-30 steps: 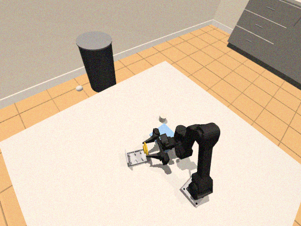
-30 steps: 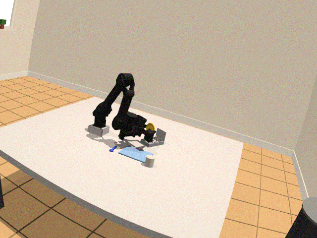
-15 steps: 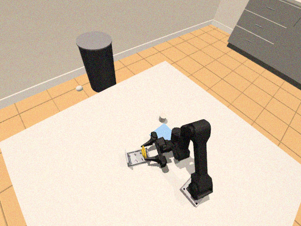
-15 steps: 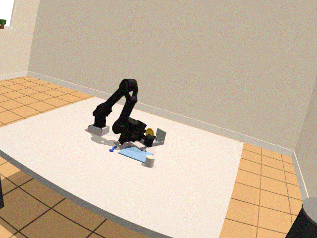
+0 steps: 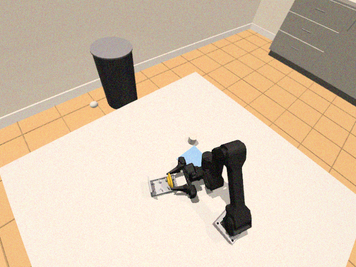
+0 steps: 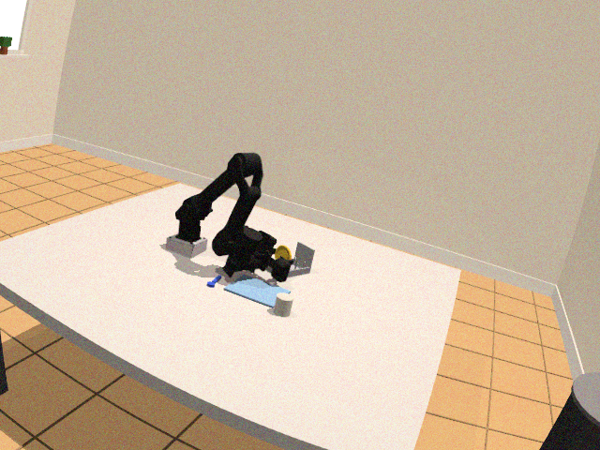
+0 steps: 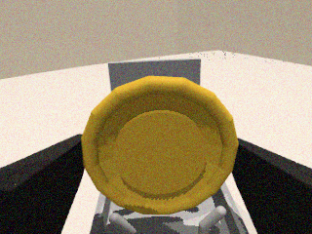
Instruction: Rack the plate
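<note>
The grey dish rack lies 30 mm below my gripper tip, 20 mm to the left of it and 10 mm ahead of it. Round my gripper tip: yellow plate (10 mm to the right); then blue spoon (240 mm to the right, 100 mm behind, 50 mm below); then light blue mat (190 mm to the right, 50 mm below, 10 mm ahead).
</note>
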